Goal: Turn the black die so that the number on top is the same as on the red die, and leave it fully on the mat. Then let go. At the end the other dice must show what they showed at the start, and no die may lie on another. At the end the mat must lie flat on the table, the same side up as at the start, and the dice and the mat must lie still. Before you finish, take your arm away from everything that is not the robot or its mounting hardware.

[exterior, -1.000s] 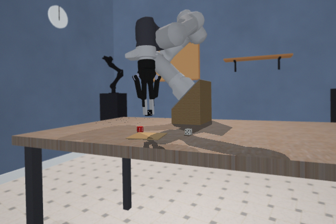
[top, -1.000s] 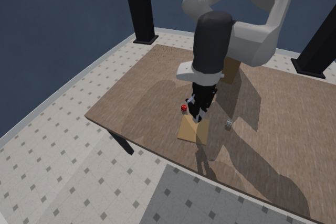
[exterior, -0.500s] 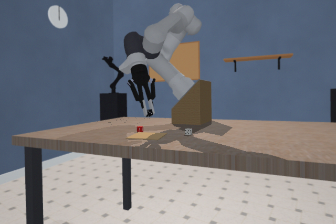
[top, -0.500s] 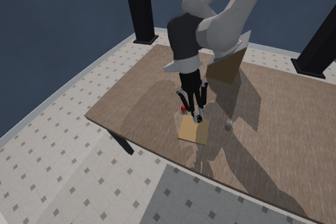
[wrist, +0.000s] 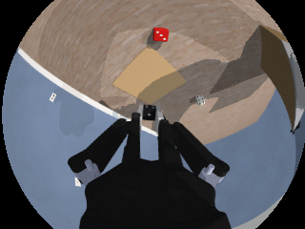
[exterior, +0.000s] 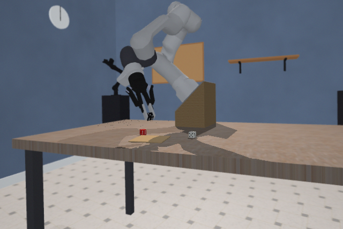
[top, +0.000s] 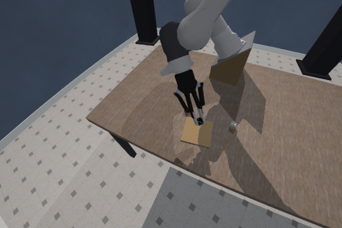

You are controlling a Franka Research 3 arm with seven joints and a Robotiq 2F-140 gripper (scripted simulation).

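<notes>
My hand is 10 mm short of the tan mat, 10 mm to the right of it and 120 mm above it. Round my hand: black die (10 mm ahead, 10 mm to the left, 20 mm below); white die (70 mm behind, 180 mm to the left, 100 mm below); red die (100 mm behind, 70 mm to the right, 100 mm below).
</notes>
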